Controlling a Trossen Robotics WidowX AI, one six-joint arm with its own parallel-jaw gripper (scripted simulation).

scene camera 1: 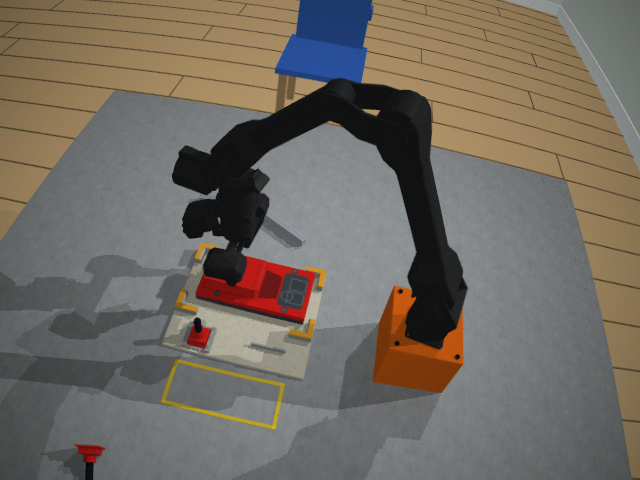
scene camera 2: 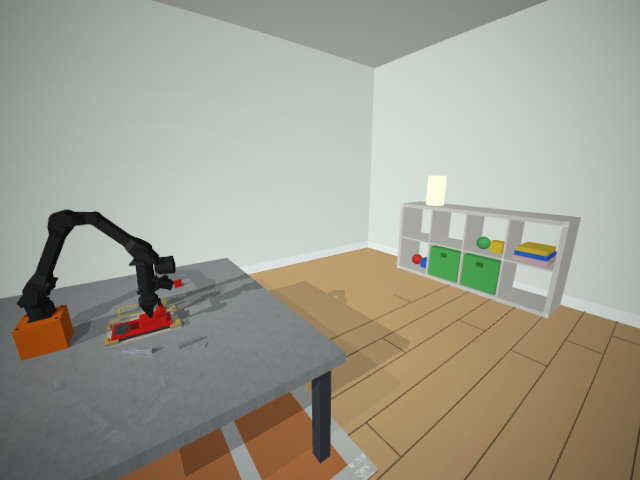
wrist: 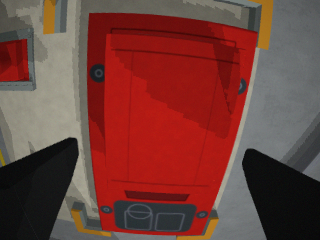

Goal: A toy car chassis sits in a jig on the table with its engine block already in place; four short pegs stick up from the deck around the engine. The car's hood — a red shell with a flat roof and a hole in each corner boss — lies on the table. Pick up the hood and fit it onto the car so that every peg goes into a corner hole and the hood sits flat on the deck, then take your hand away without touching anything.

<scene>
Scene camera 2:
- gripper: 150,312
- beige jig plate: 176,322
</scene>
